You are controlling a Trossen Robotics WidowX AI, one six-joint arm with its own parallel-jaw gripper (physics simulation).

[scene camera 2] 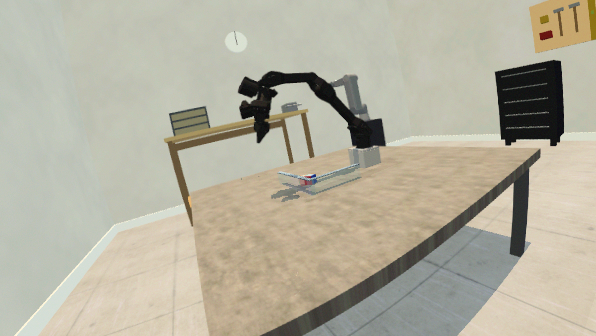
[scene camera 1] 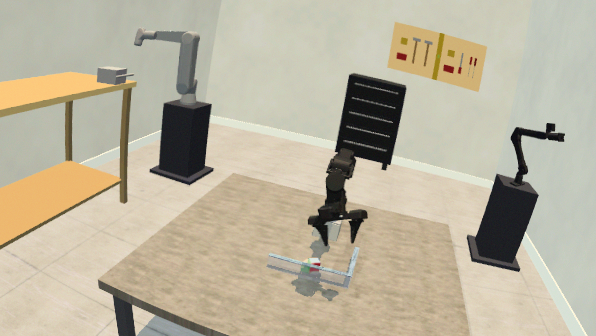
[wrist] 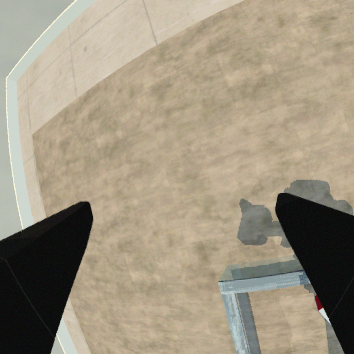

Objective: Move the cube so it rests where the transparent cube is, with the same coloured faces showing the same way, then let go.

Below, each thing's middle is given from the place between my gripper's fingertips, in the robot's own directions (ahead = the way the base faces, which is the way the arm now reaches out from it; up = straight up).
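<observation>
L-shaped frame (scene camera 1: 275,262): my hand is 100 mm to the left of it, 250 mm beyond it and 220 mm above it.
</observation>
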